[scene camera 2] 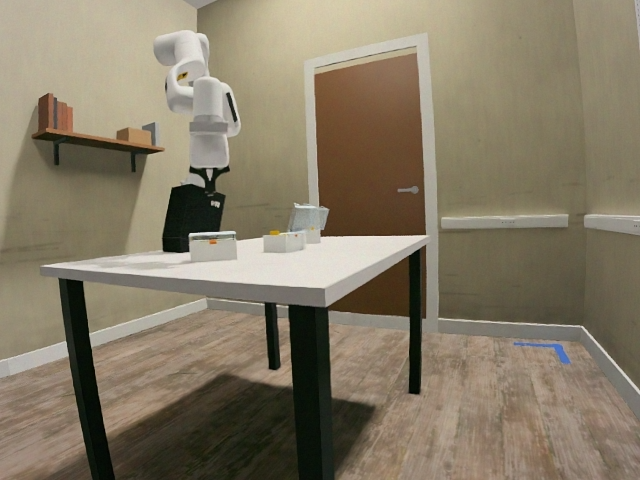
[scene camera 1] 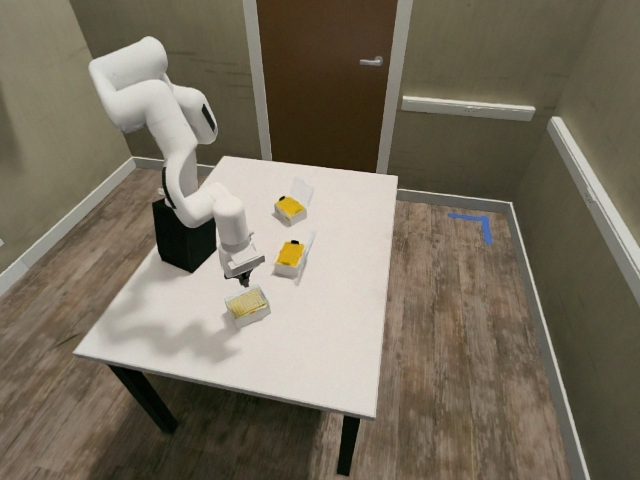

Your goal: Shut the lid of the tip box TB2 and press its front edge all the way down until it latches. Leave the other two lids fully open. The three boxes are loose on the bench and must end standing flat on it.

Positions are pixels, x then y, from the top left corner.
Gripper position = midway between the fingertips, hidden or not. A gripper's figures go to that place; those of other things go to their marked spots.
Scene:
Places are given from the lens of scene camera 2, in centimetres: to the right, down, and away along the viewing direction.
my gripper (scene camera 2: pixel 210 195): -28, -12, 87
tip box (scene camera 2: pixel 280 243): -12, 1, 102
tip box (scene camera 2: pixel 224 250): -25, 3, 87

